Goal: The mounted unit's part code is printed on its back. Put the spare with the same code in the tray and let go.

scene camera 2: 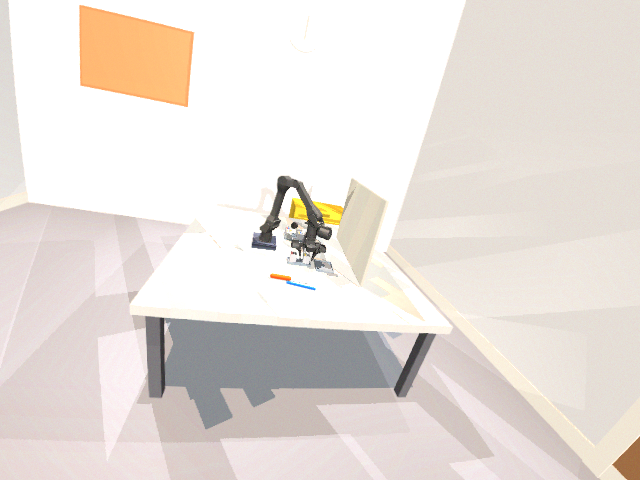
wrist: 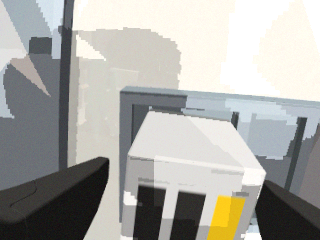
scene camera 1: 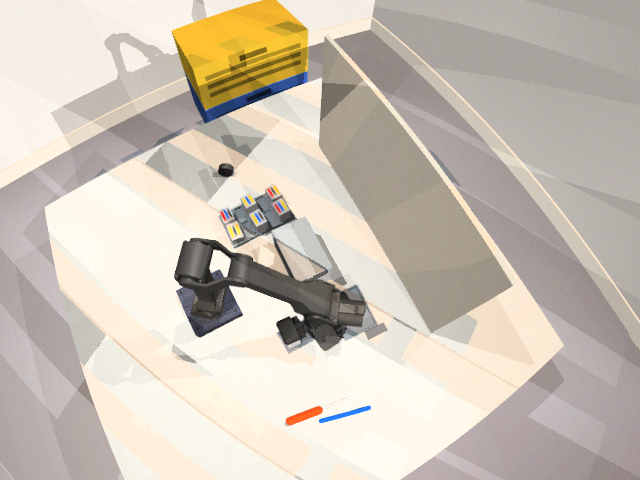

Labels:
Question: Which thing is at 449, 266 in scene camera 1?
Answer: A tall beige panel.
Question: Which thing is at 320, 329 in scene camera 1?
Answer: My gripper.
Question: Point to a tall beige panel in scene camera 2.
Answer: At 364, 211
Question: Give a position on a grey tray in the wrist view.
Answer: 43, 43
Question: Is my gripper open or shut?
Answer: Open.

